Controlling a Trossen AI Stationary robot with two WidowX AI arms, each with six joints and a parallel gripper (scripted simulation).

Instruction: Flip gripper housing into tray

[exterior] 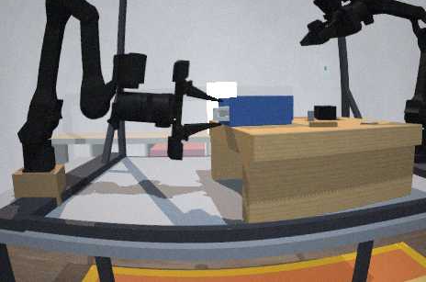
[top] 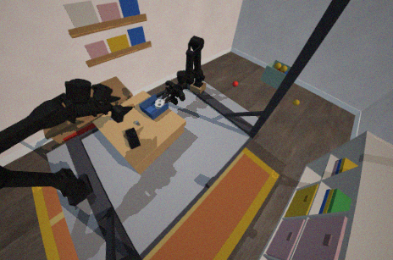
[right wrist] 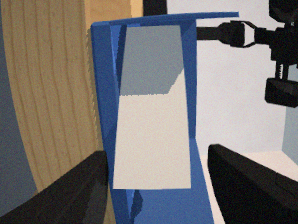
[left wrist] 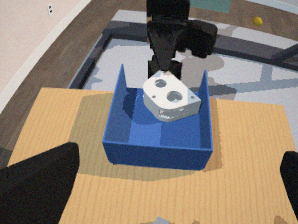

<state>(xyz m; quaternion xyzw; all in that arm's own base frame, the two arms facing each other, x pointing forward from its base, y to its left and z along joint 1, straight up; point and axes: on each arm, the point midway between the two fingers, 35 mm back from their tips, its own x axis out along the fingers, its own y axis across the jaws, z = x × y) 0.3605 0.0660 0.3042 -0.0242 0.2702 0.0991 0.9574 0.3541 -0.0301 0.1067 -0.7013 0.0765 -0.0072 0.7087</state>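
Now: right hand 13 cm to the right of the blue tray, 1 cm short of it and 1 cm above it. From my right hand the other things lie so: wooden block: 22 cm to the left, 8 cm below, 1 cm ahead.
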